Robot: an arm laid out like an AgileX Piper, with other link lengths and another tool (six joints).
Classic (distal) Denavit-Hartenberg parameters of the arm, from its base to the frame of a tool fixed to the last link. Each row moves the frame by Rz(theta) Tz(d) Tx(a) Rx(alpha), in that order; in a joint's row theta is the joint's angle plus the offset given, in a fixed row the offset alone. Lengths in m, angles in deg.
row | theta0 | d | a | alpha
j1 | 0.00 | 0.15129 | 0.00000 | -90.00
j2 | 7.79 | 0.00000 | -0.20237 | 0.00
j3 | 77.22 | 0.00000 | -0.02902 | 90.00
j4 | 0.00 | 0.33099 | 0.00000 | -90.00
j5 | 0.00 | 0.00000 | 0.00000 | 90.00
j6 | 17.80 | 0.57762 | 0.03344 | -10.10
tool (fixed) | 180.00 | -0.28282 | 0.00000 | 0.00
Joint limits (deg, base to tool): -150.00..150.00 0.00..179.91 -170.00..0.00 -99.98..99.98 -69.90..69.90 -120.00..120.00
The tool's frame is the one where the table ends.
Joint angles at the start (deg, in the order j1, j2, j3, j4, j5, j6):
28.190 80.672 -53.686 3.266 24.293 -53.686
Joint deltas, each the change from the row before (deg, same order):
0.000 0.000 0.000 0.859 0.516 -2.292
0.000 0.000 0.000 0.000 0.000 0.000
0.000 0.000 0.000 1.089 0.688 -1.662
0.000 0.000 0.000 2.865 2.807 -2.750
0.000 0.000 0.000 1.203 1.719 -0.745
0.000 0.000 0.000 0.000 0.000 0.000
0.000 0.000 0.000 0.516 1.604 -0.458
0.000 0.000 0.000 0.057 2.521 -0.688
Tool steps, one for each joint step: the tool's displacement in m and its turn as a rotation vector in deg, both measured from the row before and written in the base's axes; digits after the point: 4 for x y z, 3 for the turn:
-0.0014 0.0015 -0.0009 -0.891 0.037 1.371
0.0000 0.0000 0.0000 0.000 0.000 0.000
-0.0027 0.0016 -0.0022 -0.385 0.506 0.860
-0.0123 0.0029 -0.0100 -0.397 2.786 1.293
-0.0077 0.0007 -0.0060 -0.121 1.801 0.366
0.0000 0.0000 0.0000 0.000 0.000 0.000
-0.0067 -0.0006 -0.0052 -0.464 1.502 0.415
-0.0097 -0.0028 -0.0074 -1.305 2.046 0.935

